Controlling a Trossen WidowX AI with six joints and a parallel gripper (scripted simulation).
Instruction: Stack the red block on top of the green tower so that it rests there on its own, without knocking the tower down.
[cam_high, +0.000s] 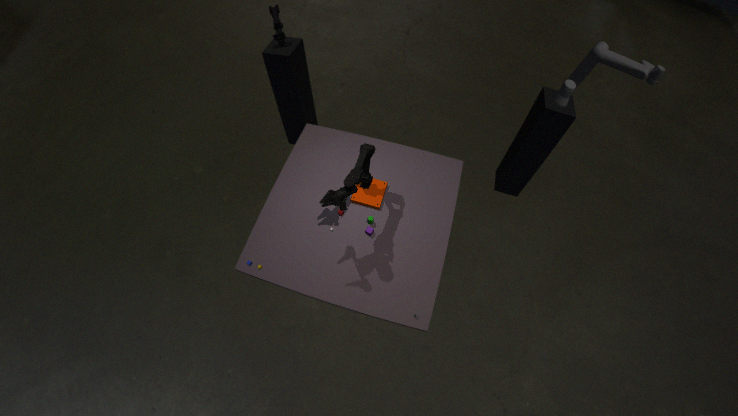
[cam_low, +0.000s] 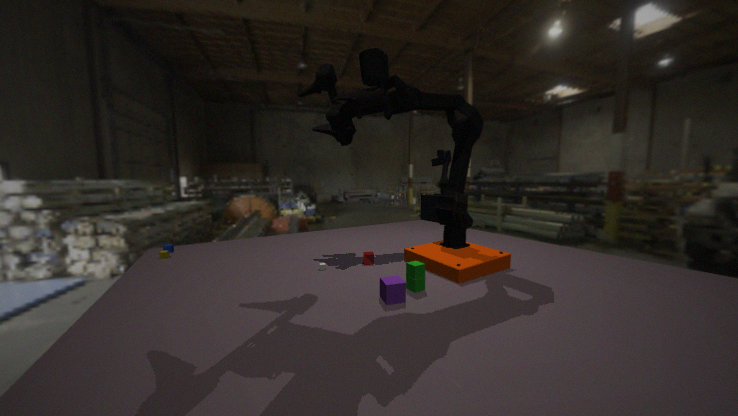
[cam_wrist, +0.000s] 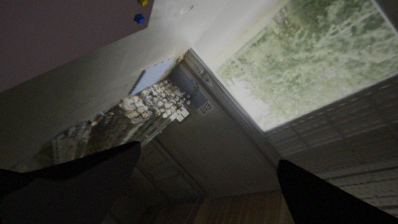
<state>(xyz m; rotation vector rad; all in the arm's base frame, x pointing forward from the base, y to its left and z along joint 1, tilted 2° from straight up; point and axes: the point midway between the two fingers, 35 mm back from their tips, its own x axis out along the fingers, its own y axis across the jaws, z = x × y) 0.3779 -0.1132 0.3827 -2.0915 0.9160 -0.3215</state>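
The red block is 400 mm below my gripper tip, 170 mm behind it and 30 mm to the left of it. Round my gripper tip: purple cube 390 mm below, 260 mm to the left, 90 mm behind; yellow cube 400 mm below, 360 mm to the right, 360 mm ahead; white cube 400 mm below, 30 mm behind, 10 mm to the left.
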